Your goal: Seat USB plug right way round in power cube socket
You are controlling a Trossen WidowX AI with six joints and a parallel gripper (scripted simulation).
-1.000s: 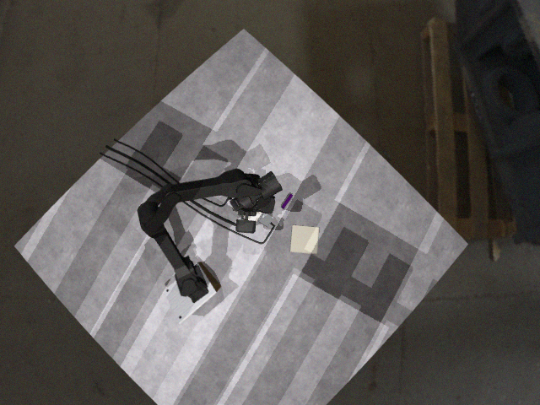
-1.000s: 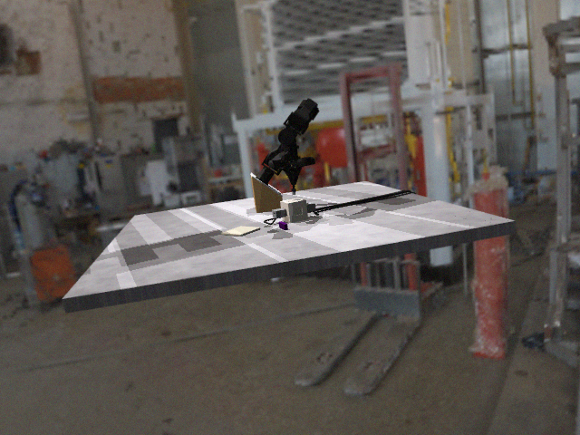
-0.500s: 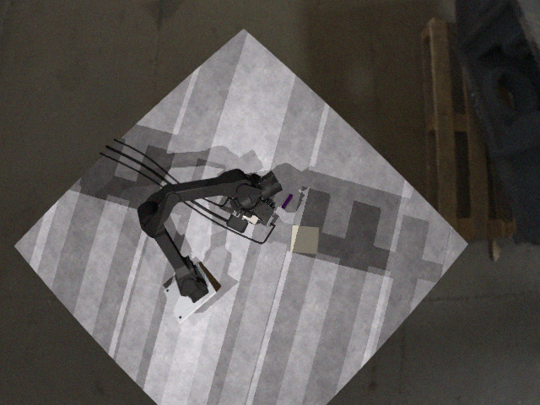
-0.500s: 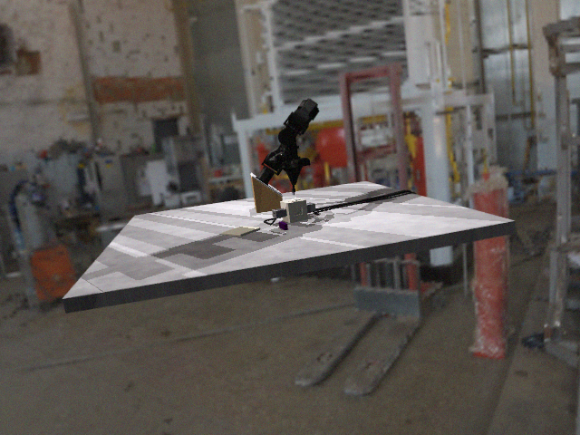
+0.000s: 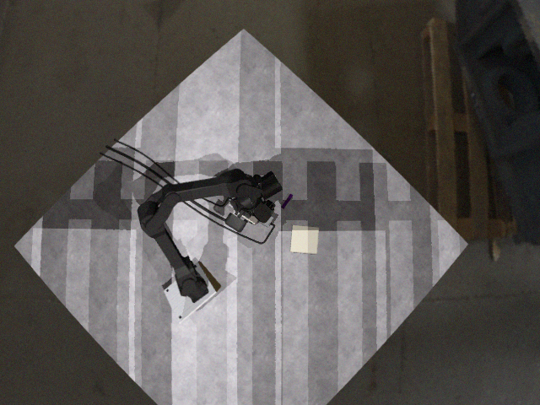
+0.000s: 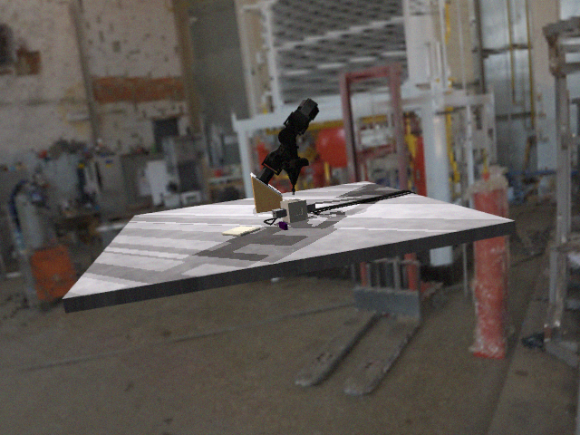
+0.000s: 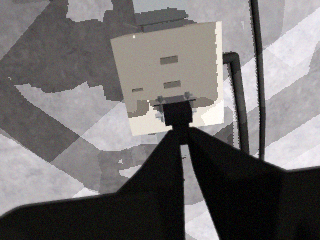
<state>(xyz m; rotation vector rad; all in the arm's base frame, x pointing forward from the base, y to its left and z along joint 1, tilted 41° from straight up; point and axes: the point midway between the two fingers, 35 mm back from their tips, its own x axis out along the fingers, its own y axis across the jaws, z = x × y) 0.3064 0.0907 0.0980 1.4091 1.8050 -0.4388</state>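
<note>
Right now the dark USB plug is 2 cm below my gripper tip. The rest, counted from my gripper tip: small purple block: 14 cm ahead, 12 cm below, 6 cm to the right; then cream flat pad: 21 cm to the right, 13 cm below, 10 cm ahead.
</note>
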